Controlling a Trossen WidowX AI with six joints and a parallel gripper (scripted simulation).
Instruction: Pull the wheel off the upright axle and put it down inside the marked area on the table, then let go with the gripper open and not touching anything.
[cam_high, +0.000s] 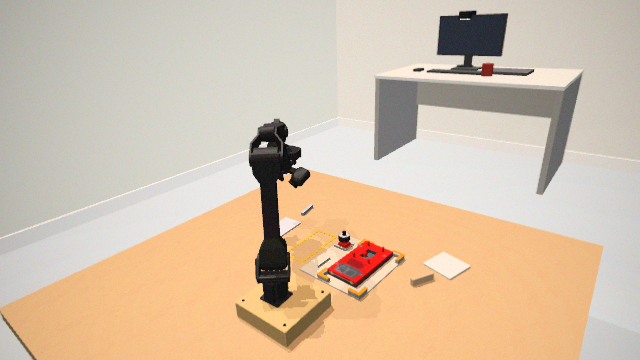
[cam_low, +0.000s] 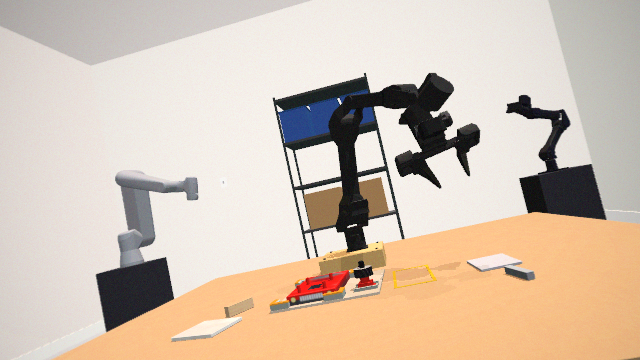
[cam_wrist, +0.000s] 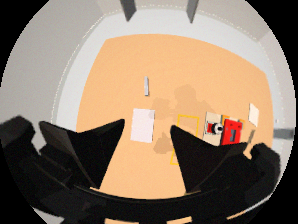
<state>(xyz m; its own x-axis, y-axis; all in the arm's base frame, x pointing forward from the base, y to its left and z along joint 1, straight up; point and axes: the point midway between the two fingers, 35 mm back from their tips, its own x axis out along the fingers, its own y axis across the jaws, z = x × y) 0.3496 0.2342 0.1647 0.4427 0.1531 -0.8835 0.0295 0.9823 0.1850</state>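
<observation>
Right now the black wheel is 23 cm to the right of my gripper tip and 14 cm below it. The rest, counted from my gripper tip: small block: 4 cm behind, 52 cm to the right, 17 cm below; upright axle: 23 cm to the right, 15 cm below; white plate: 7 cm ahead, 55 cm to the right, 18 cm below.
</observation>
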